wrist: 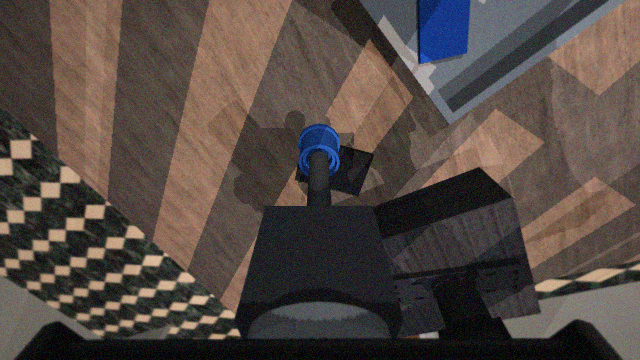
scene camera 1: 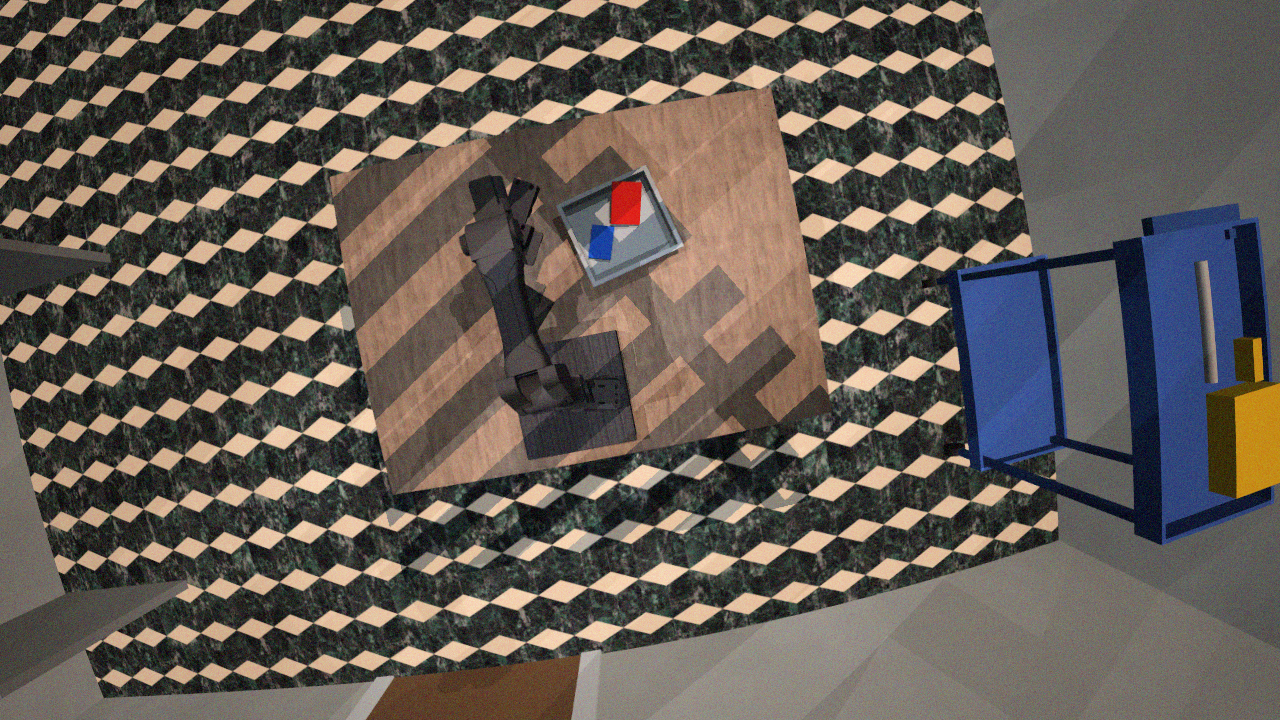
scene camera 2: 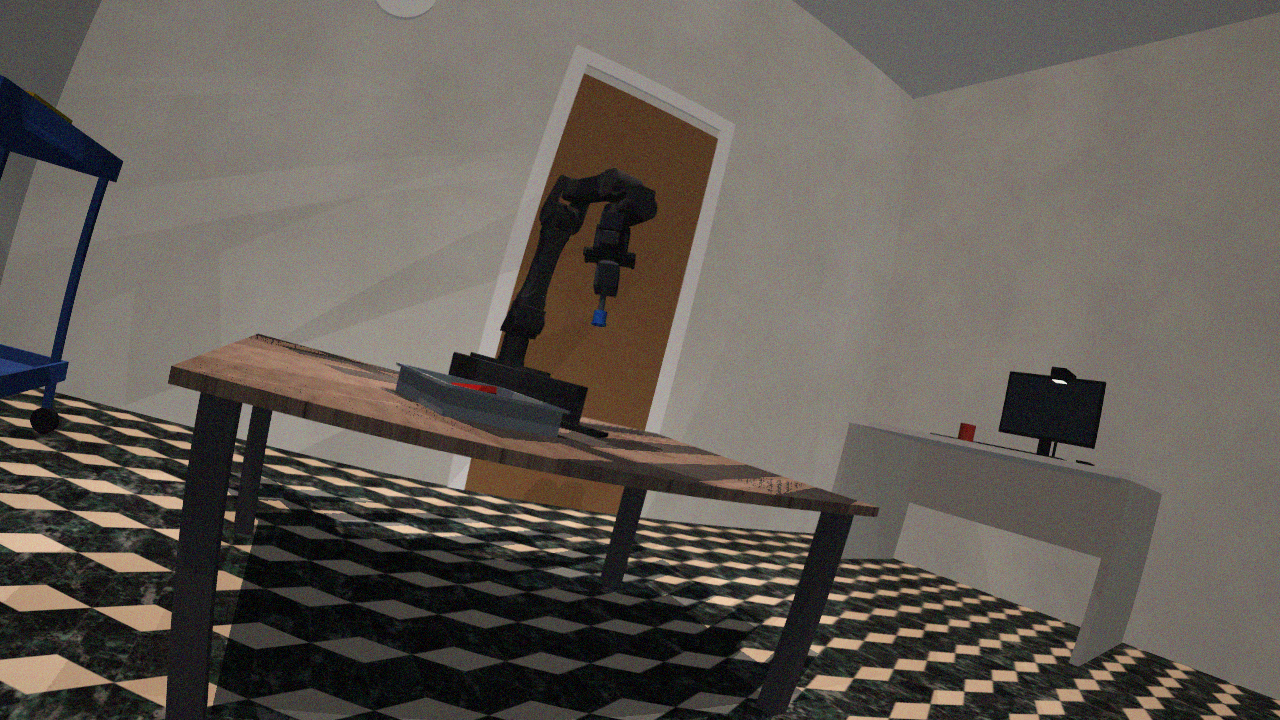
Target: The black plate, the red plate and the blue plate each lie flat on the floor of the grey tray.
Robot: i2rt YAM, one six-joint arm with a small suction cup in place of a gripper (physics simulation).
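Frame: origin at the arm's base, x right, y ahead, z up, level; metres.
Where they show: hand, its tool point: [wrist: 319, 143] [scene camera 2: 598, 324]; arm's base, origin of its link: [wrist: 450, 281] [scene camera 1: 579, 393] [scene camera 2: 509, 366].
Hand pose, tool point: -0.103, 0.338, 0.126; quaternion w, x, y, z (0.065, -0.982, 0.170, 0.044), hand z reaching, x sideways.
Each offset is from my tool point to the top centre of the thing, as dx, dy, dz. Level surfaces: height alone.
The grey tray @[+0.202, +0.074, -0.167] [scene camera 1: 639, 265] [scene camera 2: 501, 417] [wrist: 455, 114] stands on the table. The red plate [scene camera 1: 626, 203] [scene camera 2: 474, 387] lies in it toward the back, and the blue plate @[+0.154, +0.040, -0.205] [scene camera 1: 600, 242] [wrist: 444, 30] lies in it near the side facing the arm. Both look flat from above. The black plate @[-0.040, -0.116, -0.208] [scene camera 1: 539, 307] [scene camera 2: 588, 431] [wrist: 358, 172] lies on the table outside the tray, between it and the arm's base, partly hidden by the arm and cup. My gripper, a blue suction cup [scene camera 2: 599, 318] [wrist: 319, 145], is open, bare and high above the table. The arm hides it in scene camera 1.
The arm's dark base plate [scene camera 1: 580, 443] is at the near edge of the wooden table @[dz -0.217] [scene camera 1: 742, 179] [scene camera 2: 304, 394]. A blue cart [scene camera 1: 1011, 358] with yellow boxes stands away from the table. A grey desk [scene camera 2: 1002, 501] with a monitor [scene camera 2: 1051, 411] and a red mug [scene camera 2: 966, 431] stands apart.
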